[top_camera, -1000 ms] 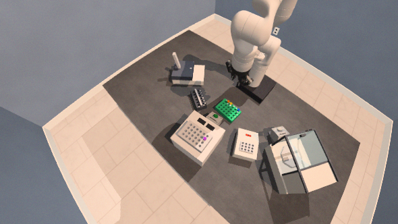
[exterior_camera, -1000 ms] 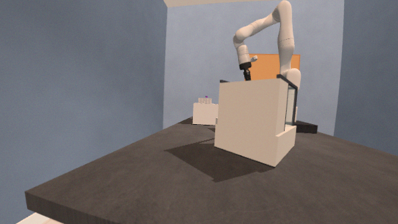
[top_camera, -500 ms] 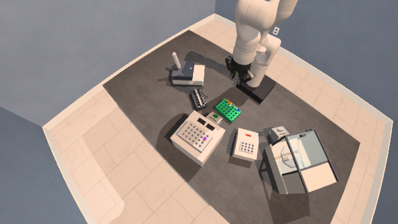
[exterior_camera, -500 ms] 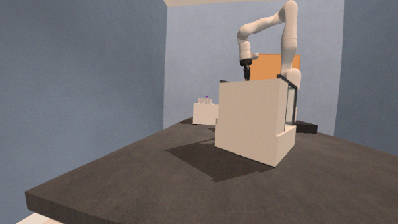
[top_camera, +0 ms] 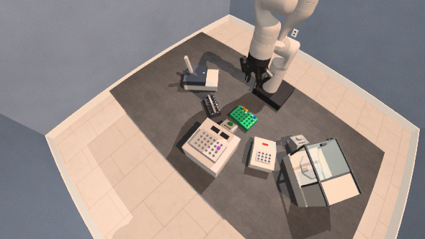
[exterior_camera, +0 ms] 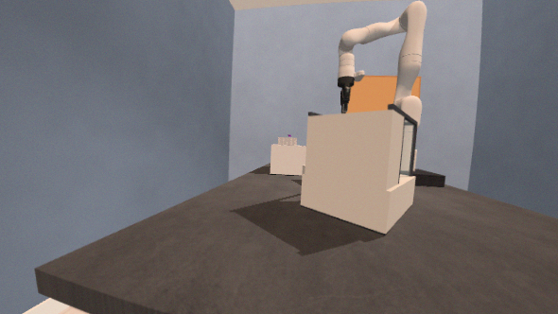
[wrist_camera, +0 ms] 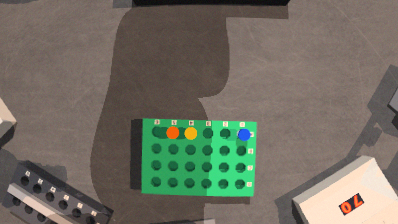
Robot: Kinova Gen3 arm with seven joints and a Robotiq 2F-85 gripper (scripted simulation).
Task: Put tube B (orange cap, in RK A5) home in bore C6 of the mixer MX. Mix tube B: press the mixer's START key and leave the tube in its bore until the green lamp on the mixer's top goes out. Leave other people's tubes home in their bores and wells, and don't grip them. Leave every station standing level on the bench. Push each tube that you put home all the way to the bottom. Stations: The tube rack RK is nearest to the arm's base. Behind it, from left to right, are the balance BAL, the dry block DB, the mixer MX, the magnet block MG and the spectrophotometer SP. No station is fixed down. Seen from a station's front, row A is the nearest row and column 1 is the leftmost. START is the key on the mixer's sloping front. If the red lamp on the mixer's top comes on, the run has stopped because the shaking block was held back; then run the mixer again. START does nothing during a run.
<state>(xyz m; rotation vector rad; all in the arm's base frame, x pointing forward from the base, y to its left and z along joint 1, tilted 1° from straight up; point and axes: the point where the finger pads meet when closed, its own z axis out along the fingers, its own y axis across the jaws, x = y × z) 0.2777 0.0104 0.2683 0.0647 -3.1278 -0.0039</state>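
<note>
My gripper is now 290 mm above the orange-capped tube, 40 mm past it and 20 mm to the left of it. Round my hand: green tube rack: 300 mm below, 20 mm behind, 10 mm to the left; blue-capped tube: 290 mm below, 50 mm to the left, 40 mm behind; green start key: 250 mm below, 90 mm ahead.
</note>
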